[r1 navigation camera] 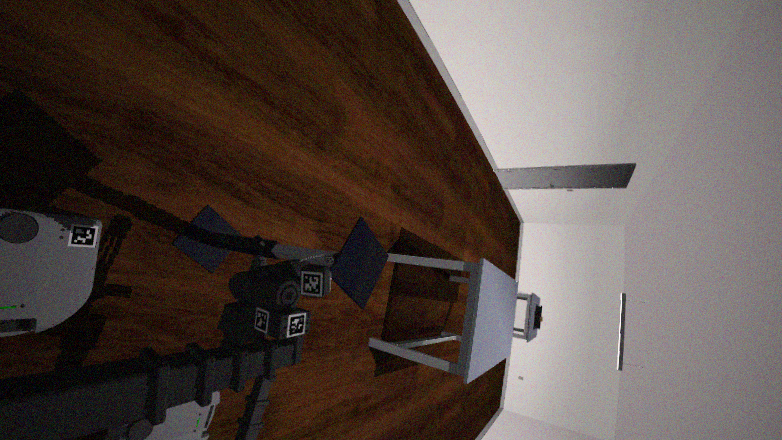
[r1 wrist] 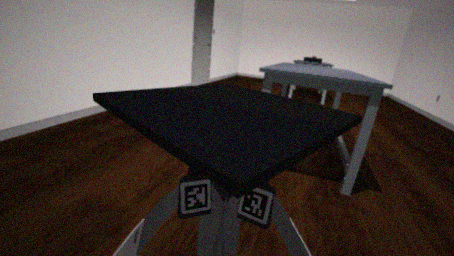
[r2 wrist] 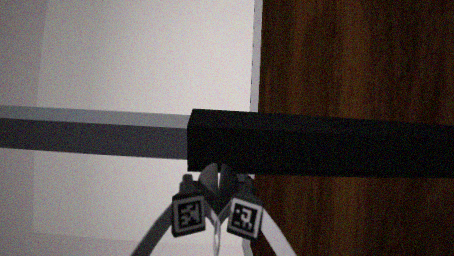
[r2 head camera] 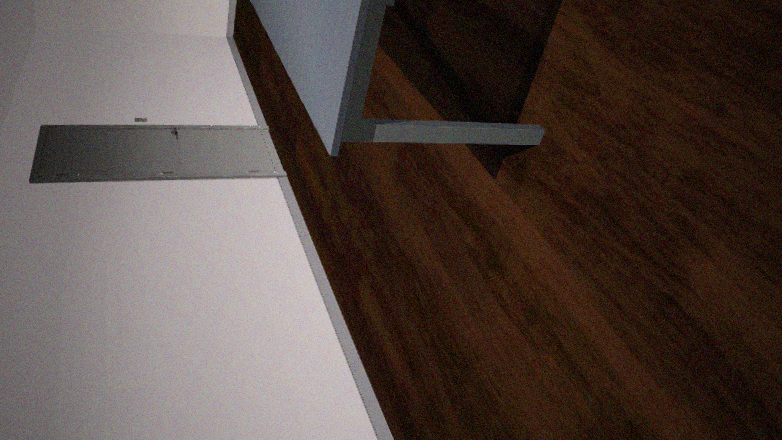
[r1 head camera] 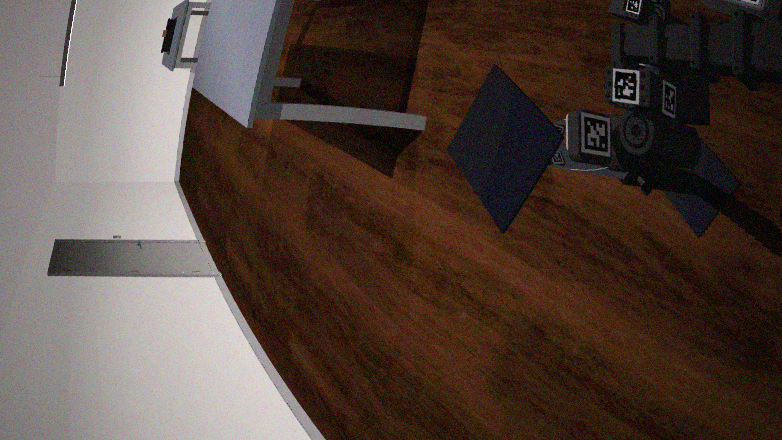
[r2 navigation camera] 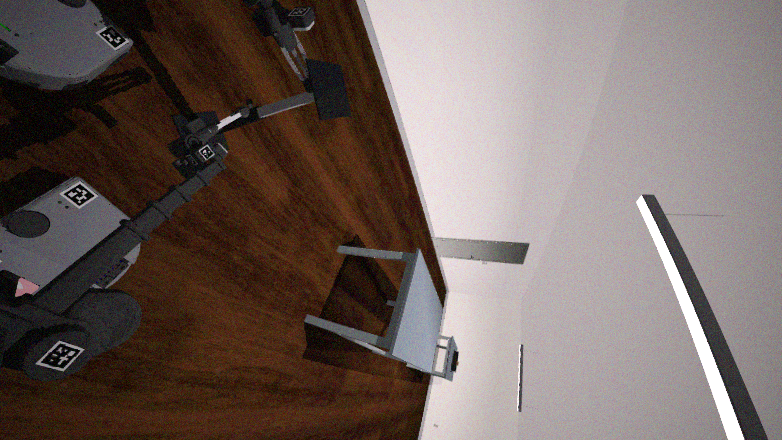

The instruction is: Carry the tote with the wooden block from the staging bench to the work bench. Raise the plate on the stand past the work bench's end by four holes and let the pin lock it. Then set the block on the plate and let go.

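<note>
The stand's dark plate (r1 head camera: pixel 503 147) (r1 navigation camera: pixel 358 262) (r1 wrist: pixel 225 130) (r2 navigation camera: pixel 329 90) is level on its grey post (r2 navigation camera: pixel 287 105) (r2 wrist: pixel 100 136), above a black sleeve (r2 wrist: pixel 320 147). My r1 gripper (r1 head camera: pixel 554 143) (r1 wrist: pixel 222 192) (r2 navigation camera: pixel 304 79) is at the plate's near corner; its fingers stand close together, with the tips hidden beneath the plate. My r2 gripper (r2 navigation camera: pixel 243 112) (r2 wrist: pixel 218 177) is shut at the sleeve's upper end, seemingly on the pin, which its fingertips hide. The dark tote (r1 head camera: pixel 168 35) (r1 navigation camera: pixel 538 317) with the small orange block (r1 head camera: pixel 164 33) stands on the far staging bench (r1 navigation camera: pixel 529 331).
The work bench (r1 head camera: pixel 235 60) (r1 navigation camera: pixel 494 322) (r1 wrist: pixel 325 71) (r2 head camera: pixel 317 54) (r2 navigation camera: pixel 418 311) stands between the stand and the staging bench. The stand's base (r1 head camera: pixel 699 213) (r1 navigation camera: pixel 207 240) lies on the floor. Both robots' arms are close together at the stand. A wall with a grey door (r2 head camera: pixel 153 153) runs along one side.
</note>
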